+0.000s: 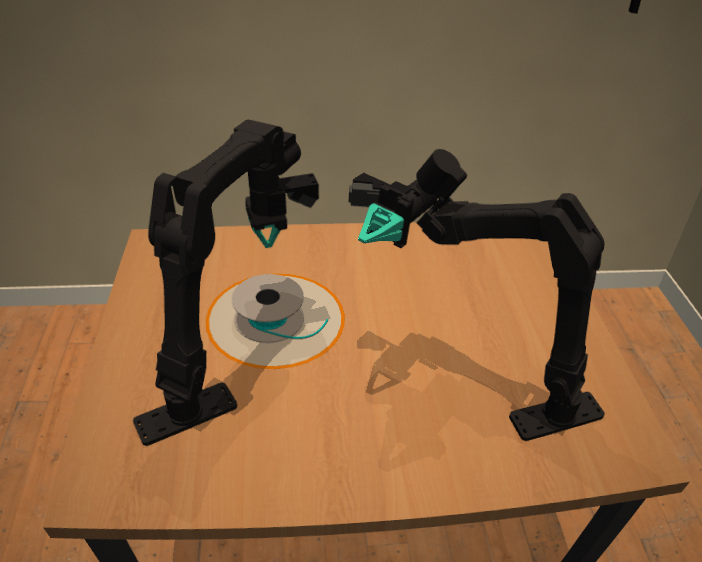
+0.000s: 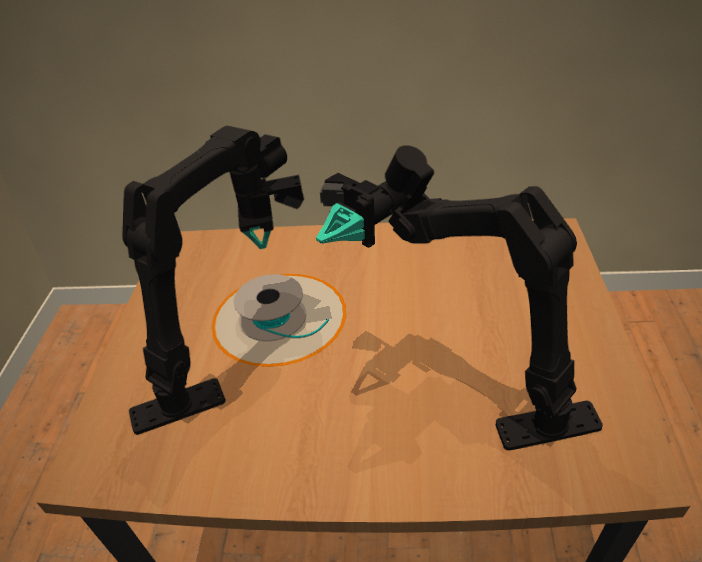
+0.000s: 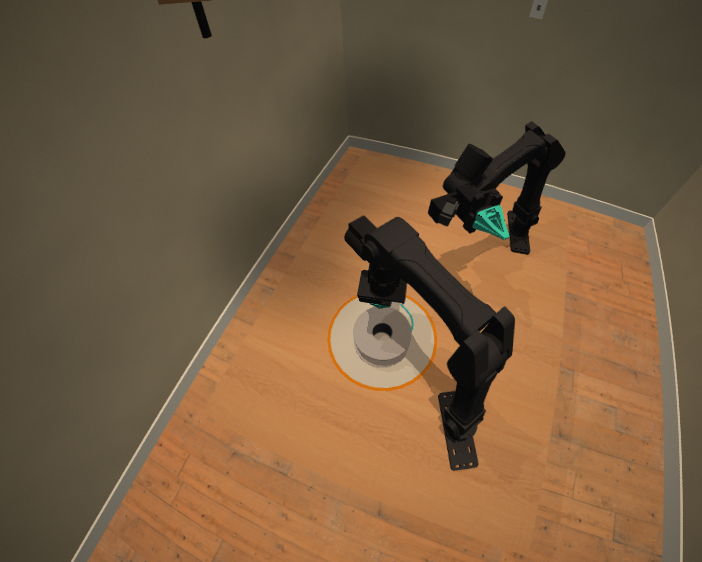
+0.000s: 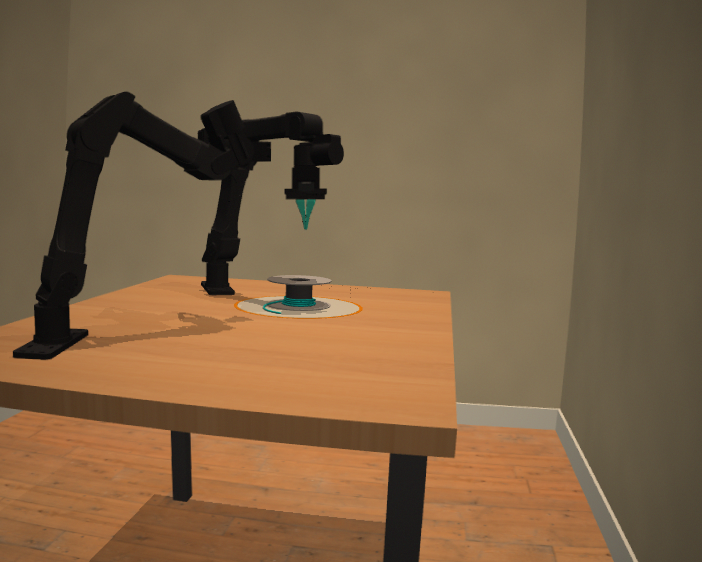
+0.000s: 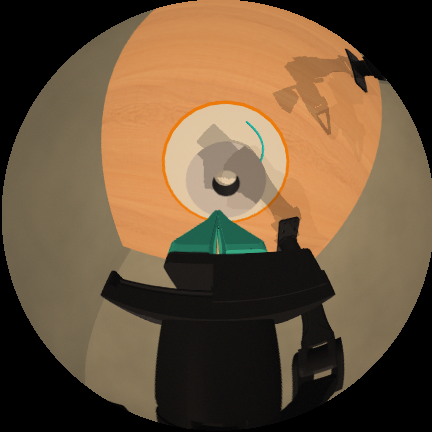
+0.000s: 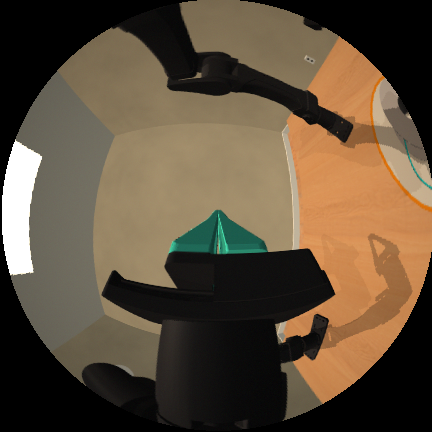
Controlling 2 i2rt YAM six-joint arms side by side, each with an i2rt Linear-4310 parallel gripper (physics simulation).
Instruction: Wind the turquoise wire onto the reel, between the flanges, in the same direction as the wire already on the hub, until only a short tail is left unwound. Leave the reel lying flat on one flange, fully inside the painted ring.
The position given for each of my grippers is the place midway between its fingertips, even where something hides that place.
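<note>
Looking for my left gripper [image 1: 268, 247], I find it in other views as well: the left gripper [image 2: 262, 248], the left gripper [image 3: 380, 306] and the left gripper [image 5: 217, 214]. My right gripper [image 2: 318, 240] is in sight too, and so I also see the right gripper [image 1: 361, 240], the right gripper [image 3: 506, 238] and the right gripper [image 6: 217, 214]. There is a grey reel [image 1: 269, 297] here with my grippers. It appears again as the reel [image 2: 269, 297], the reel [image 3: 376, 353], the reel [image 4: 297, 286] and the reel [image 5: 244, 192].
</note>
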